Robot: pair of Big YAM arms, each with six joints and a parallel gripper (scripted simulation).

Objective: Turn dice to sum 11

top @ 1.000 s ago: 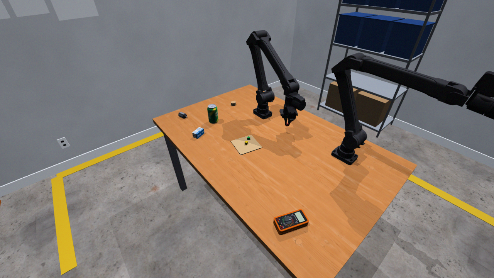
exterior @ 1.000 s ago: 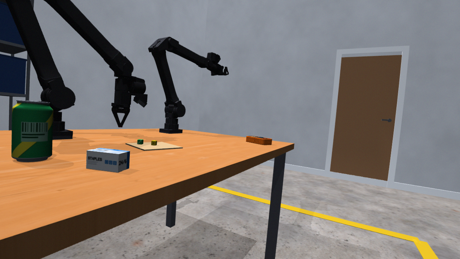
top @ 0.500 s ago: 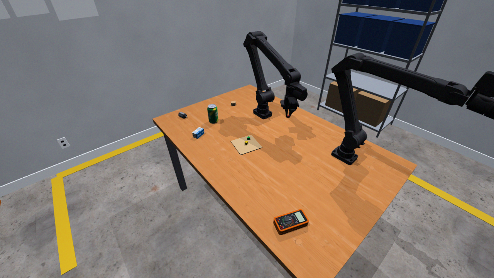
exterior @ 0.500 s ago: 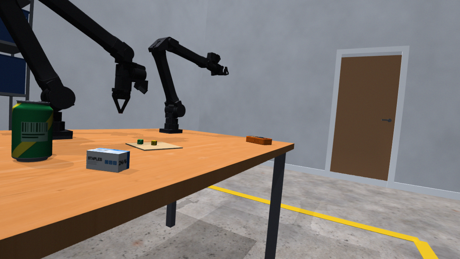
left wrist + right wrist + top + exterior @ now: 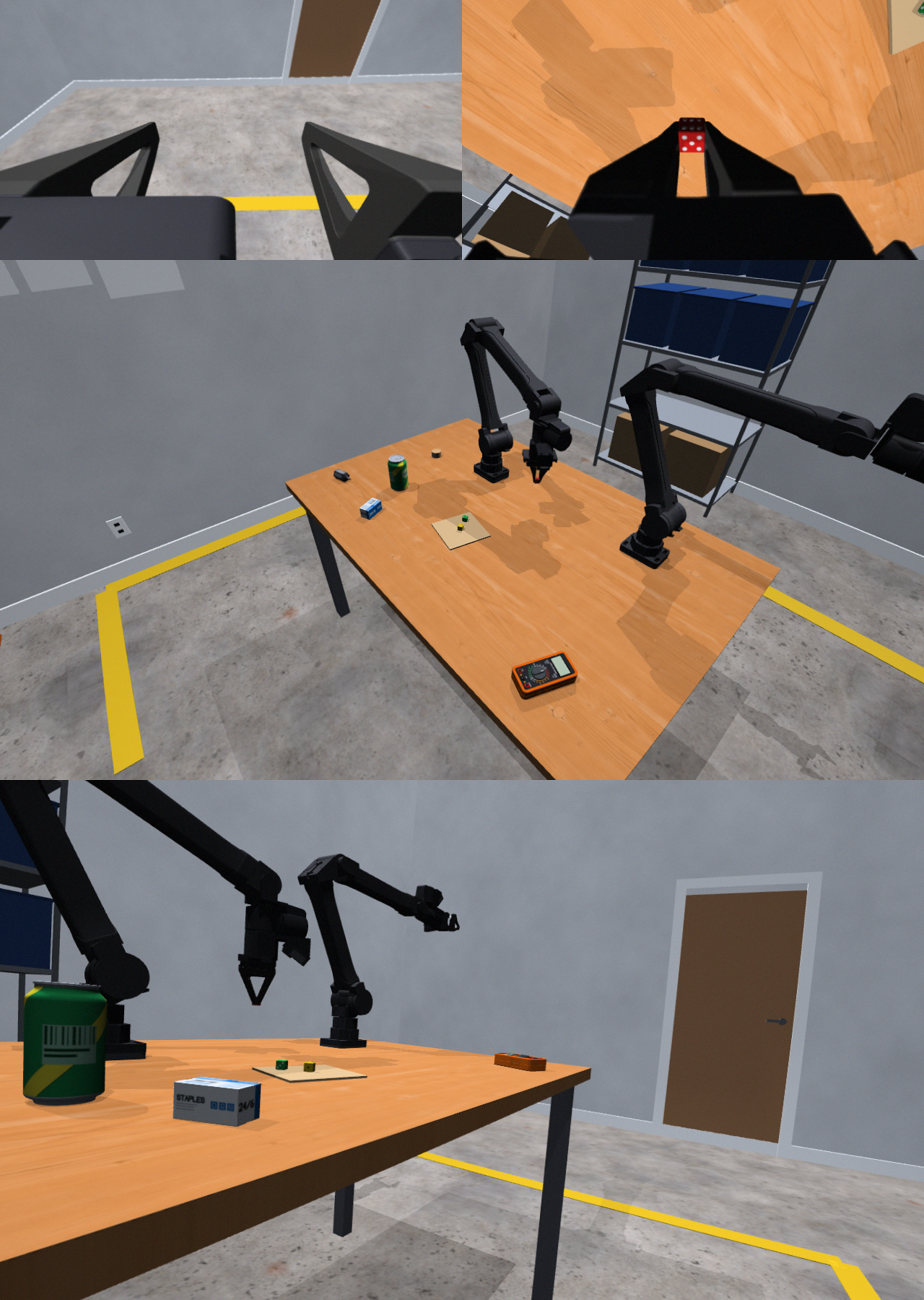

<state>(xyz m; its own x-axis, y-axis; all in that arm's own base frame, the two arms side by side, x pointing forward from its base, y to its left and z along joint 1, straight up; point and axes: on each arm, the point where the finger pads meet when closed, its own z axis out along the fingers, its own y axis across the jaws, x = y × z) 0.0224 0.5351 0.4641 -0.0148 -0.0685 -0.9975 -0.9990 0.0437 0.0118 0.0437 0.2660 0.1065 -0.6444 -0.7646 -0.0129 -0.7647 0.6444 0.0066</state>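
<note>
Now: right hand 250 mm short of the yellow die, 90 mm to the left of it and 110 mm above it. From my right hand the other things lie so: tan mat (250 mm ahead, 90 mm to the right, 120 mm below); then red die (right at my right hand); then green die (210 mm ahead, 110 mm to the right, 110 mm below).
</note>
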